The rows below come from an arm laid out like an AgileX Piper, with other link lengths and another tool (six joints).
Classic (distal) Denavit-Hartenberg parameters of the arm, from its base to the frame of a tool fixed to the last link. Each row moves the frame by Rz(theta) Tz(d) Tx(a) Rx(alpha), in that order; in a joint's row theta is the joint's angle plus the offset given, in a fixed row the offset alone. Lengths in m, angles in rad.
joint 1: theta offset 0, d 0.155, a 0, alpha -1.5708
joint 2: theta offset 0.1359, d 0, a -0.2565, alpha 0
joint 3: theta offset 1.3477, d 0, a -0.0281, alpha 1.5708
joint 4: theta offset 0, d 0.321, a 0, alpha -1.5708
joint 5: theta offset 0, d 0, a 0, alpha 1.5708
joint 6: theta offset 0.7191, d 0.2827, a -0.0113, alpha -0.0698
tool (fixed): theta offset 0, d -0.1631, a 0, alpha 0
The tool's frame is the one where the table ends.
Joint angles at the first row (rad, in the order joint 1, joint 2, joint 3, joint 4, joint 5, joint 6):
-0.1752, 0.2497, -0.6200, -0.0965, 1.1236, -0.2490
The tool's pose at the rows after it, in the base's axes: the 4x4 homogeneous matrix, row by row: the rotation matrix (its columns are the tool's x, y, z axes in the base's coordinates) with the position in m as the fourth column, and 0 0 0 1 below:
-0.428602, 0.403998, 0.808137, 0.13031; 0.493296, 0.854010, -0.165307, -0.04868; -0.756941, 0.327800, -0.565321, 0.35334; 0, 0, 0, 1
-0.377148, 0.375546, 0.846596, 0.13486; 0.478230, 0.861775, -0.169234, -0.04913; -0.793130, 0.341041, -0.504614, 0.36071; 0, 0, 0, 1
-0.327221, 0.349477, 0.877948, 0.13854; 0.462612, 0.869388, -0.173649, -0.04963; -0.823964, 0.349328, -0.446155, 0.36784; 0, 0, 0, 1
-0.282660, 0.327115, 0.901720, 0.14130; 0.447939, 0.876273, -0.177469, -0.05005; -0.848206, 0.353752, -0.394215, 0.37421; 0, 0, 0, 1
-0.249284, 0.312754, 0.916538, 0.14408; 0.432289, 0.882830, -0.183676, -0.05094; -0.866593, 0.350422, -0.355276, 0.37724; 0, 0, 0, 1
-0.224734, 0.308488, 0.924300, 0.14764; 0.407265, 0.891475, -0.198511, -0.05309; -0.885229, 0.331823, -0.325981, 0.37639; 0, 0, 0, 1
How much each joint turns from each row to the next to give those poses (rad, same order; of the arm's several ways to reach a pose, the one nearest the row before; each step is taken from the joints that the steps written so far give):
0.0000, 0.0000, 0.0000, 0.0000, -0.0344, -0.0001
-0.0001, 0.0000, 0.0000, -0.0009, -0.0722, 0.0000
0.0000, 0.0000, 0.0000, -0.0033, -0.0667, 0.0000
0.0001, 0.0000, 0.0000, -0.0044, -0.0574, 0.0001
-0.0001, 0.0000, 0.0068, -0.0095, -0.0489, -0.0001
0.0001, 0.0000, 0.0176, -0.0248, -0.0484, 0.0001

